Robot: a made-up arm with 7 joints. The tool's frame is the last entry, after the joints.
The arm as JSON. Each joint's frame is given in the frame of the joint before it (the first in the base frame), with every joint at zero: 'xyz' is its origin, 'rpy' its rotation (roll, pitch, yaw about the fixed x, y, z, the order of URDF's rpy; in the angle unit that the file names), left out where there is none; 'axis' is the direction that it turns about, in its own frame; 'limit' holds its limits. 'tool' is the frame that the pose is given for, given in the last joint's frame.
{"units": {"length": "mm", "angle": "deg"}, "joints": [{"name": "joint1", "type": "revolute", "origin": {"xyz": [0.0, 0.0, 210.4]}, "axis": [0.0, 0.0, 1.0], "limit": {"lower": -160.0, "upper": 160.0}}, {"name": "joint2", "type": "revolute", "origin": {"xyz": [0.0, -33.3, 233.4], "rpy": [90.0, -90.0, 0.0]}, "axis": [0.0, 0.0, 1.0], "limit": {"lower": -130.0, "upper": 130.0}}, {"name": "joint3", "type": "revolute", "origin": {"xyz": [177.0, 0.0, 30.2], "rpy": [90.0, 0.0, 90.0]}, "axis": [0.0, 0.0, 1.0], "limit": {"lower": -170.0, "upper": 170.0}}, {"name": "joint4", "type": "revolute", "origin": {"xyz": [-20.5, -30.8, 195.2], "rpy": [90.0, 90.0, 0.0]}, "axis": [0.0, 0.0, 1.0], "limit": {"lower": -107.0, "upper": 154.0}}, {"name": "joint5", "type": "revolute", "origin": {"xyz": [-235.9, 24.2, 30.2], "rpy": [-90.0, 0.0, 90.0]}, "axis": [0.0, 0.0, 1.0], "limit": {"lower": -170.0, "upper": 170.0}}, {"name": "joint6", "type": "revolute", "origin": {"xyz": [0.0, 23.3, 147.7], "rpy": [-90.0, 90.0, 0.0]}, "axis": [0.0, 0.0, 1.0], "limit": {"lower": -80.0, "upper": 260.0}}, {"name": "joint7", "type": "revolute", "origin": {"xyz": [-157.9, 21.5, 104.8], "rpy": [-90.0, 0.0, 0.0]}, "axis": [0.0, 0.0, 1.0], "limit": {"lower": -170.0, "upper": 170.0}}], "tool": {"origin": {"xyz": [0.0, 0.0, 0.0], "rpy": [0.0, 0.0, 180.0]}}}
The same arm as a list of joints. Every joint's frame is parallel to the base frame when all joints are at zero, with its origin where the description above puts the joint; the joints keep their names.
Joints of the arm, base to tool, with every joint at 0 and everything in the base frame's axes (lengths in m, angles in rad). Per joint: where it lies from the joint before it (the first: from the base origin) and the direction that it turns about. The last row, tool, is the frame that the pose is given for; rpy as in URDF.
joint1: xyz 0.0000 0.0000 0.2104 axis +z
joint2: xyz 0.0000 -0.0333 0.2334 axis -y
joint3: xyz 0.0000 -0.0302 0.1770 axis +z
joint4: xyz 0.0205 0.0308 0.1952 axis +y
joint5: xyz -0.0242 0.0302 0.2359 axis +z
joint6: xyz 0.0000 -0.0233 0.1477 axis -y
joint7: xyz 0.0215 -0.1048 0.1579 axis +x
tool: xyz 0.0000 0.0000 0.0000 rpy 3.1416 -1.5708 0.0000
Joint limits (rad, base to tool): -2.7925..2.7925 -2.2689..2.2689 -2.9671..2.9671 -1.8675..2.6878 -2.9671..2.9671 -1.3963..4.5379 -2.9671..2.9671

